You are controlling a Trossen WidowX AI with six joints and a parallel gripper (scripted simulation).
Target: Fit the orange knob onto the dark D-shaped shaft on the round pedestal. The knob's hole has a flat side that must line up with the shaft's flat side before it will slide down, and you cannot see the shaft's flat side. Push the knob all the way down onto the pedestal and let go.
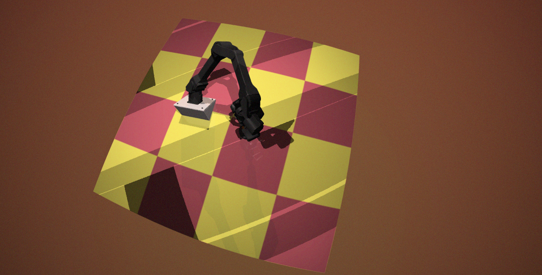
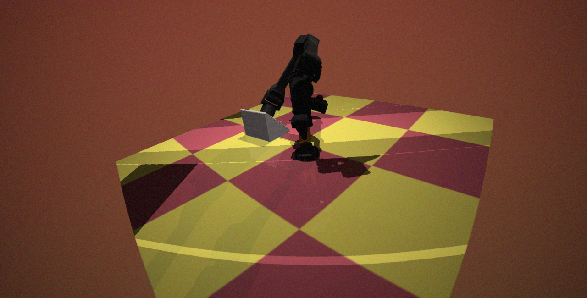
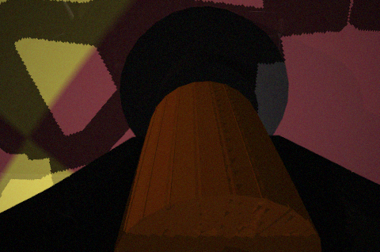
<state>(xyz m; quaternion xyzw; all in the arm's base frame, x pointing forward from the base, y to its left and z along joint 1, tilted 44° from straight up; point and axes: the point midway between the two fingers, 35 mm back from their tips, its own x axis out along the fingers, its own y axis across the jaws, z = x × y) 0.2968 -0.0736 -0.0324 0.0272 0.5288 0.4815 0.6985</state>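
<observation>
The orange knob is 20 mm above my gripper tip. Round my gripper tip: round dark pedestal: 40 mm below.
</observation>
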